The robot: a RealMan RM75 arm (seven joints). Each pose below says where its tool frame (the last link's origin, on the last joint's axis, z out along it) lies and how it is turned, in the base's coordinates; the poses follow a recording.
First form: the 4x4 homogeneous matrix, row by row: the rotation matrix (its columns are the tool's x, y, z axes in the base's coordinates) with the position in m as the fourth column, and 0 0 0 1 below. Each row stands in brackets.
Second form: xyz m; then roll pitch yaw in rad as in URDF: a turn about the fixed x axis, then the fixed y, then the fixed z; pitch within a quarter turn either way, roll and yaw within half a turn. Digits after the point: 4 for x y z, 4 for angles. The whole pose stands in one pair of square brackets.
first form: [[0.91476 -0.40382 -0.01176 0.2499], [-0.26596 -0.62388 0.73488 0.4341], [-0.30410 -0.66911 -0.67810 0.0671], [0 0 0 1]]
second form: [0.2499 0.4341 0.0671 -2.3629 0.3090 -0.2829]
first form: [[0.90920 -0.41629 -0.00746 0.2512], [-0.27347 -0.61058 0.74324 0.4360], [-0.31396 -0.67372 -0.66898 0.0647], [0 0 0 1]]
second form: [0.2512 0.4360 0.0647 -2.3527 0.3194 -0.2922]
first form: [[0.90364 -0.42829 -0.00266 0.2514], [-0.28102 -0.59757 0.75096 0.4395], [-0.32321 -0.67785 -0.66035 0.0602], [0 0 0 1]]
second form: [0.2514 0.4395 0.0602 -2.3431 0.3291 -0.3015]
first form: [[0.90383 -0.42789 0.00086 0.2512], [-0.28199 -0.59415 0.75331 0.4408], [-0.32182 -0.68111 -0.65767 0.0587], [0 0 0 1]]
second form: [0.2512 0.4408 0.0587 -2.3387 0.3277 -0.3024]
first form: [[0.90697 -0.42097 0.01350 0.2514], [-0.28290 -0.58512 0.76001 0.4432], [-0.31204 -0.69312 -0.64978 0.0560], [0 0 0 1]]
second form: [0.2514 0.4432 0.0560 -2.3239 0.3173 -0.3024]
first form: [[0.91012 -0.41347 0.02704 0.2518], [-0.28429 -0.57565 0.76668 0.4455], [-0.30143 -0.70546 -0.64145 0.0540], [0 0 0 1]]
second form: [0.2518 0.4455 0.0540 -2.3087 0.3062 -0.3028]
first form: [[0.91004 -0.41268 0.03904 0.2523], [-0.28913 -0.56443 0.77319 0.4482], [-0.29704 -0.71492 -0.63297 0.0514], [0 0 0 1]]
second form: [0.2523 0.4482 0.0514 -2.2955 0.3016 -0.3076]
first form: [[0.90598 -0.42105 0.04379 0.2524], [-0.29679 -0.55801 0.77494 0.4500], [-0.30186 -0.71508 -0.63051 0.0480], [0 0 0 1]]
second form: [0.2524 0.4500 0.0480 -2.2934 0.3066 -0.3166]
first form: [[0.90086 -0.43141 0.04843 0.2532], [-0.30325 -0.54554 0.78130 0.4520], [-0.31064 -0.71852 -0.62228 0.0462], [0 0 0 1]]
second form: [0.2532 0.4520 0.0462 -2.2845 0.3159 -0.3247]
